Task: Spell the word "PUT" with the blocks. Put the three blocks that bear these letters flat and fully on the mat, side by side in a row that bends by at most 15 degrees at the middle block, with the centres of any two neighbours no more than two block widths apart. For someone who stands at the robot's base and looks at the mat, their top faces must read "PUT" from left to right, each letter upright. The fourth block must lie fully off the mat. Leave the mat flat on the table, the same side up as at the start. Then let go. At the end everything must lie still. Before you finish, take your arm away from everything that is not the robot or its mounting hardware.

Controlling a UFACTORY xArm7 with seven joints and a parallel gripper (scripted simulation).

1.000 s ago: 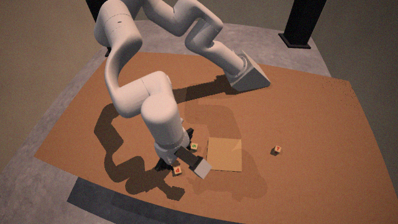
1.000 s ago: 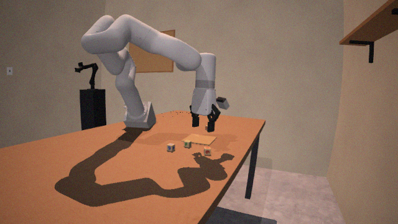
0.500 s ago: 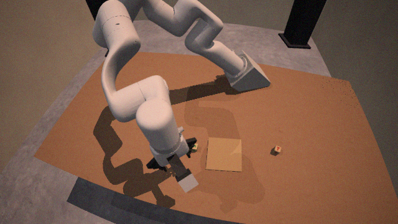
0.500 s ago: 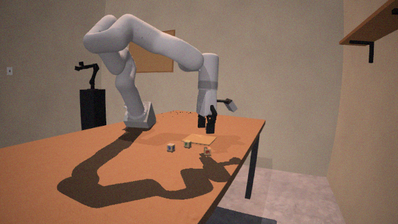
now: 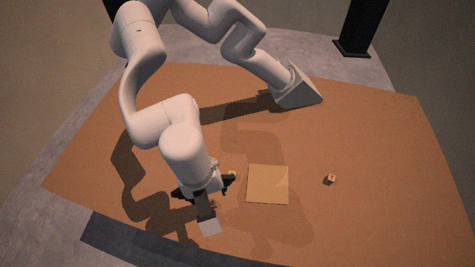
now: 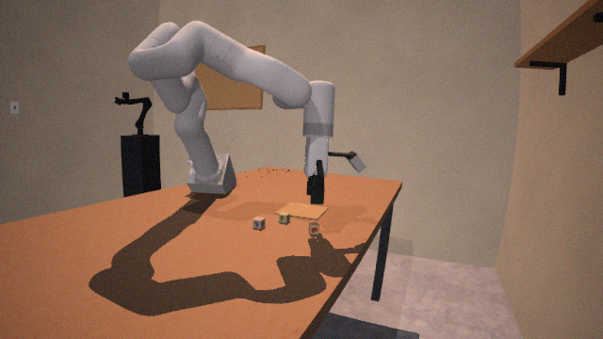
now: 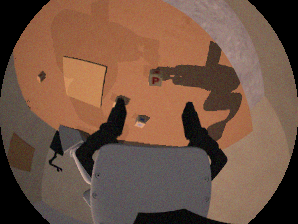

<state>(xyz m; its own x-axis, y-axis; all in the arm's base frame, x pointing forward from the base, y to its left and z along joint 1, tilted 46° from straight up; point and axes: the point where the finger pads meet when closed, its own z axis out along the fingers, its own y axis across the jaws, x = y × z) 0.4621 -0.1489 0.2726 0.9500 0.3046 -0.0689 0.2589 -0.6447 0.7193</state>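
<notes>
The P block lies 9 cm below my hand. From my hand the other things lie so: T block (41 cm to the left, 9 cm below, 5 cm behind); tan mat (19 cm to the left, 10 cm below, 6 cm behind).
</notes>
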